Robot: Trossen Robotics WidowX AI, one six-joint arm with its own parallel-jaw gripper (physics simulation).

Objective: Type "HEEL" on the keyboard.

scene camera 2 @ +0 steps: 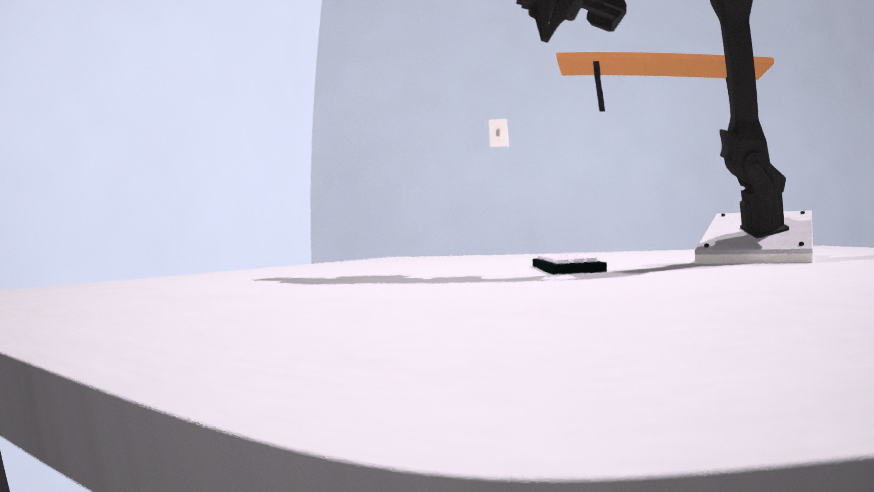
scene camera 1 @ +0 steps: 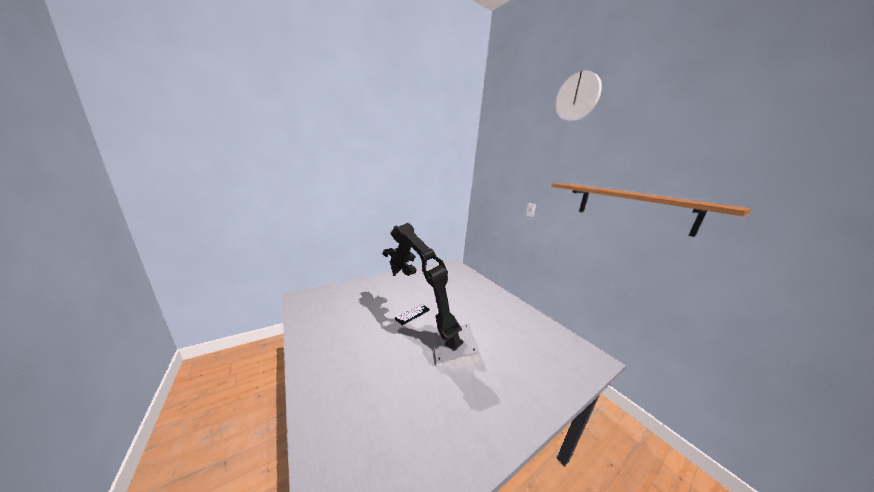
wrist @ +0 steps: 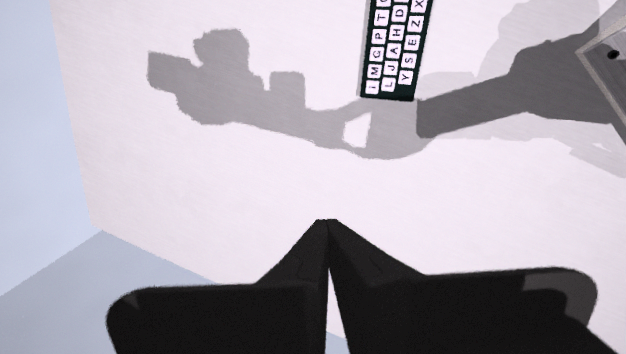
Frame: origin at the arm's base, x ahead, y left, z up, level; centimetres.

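Seen in the pictures: gripper, fingertip midpoint: (scene camera 2: 544, 40) (scene camera 1: 393, 275) (wrist: 325, 228); arm's base at its link origin: (scene camera 2: 764, 228) (scene camera 1: 454, 343).
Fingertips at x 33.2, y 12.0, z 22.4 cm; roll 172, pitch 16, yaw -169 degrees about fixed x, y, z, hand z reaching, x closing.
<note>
Offsets run from my fingertips to a thing's top centre. Level surfaces: height alone.
A small dark keyboard @(dy -11.5, dx -0.9, dz -25.4 cm) (scene camera 1: 412, 314) (scene camera 2: 570, 266) (wrist: 395, 50) with white keys lies flat on the table. In the wrist view it is at the top, cut off by the upper edge. Its H key @(dy -9.2, dx -1.2, dz -25.4 cm) (wrist: 396, 32), E key @(dy -8.5, dx -3.1, dz -25.4 cm) (wrist: 412, 42) and L key @(dy -3.6, dx -1.8, dz -25.4 cm) (wrist: 388, 84) show there. My gripper (scene camera 1: 394, 274) (scene camera 2: 545, 40) (wrist: 325, 228) is shut, its fingertips together with nothing between them. It hangs high above the table, well above the keyboard and touching nothing. In the wrist view the fingertips show below the keyboard's near end.
The grey-white table @(dz -27.0 cm) (scene camera 1: 354, 391) (scene camera 2: 428, 366) (wrist: 225, 190) carries the arm's pale base plate (scene camera 1: 445, 357) (scene camera 2: 752, 255) (wrist: 607, 75), beside the keyboard. The arm's shadow crosses the table by the keyboard. A wooden shelf (scene camera 1: 648, 198) (scene camera 2: 642, 64), a socket plate and a clock are on the wall.
</note>
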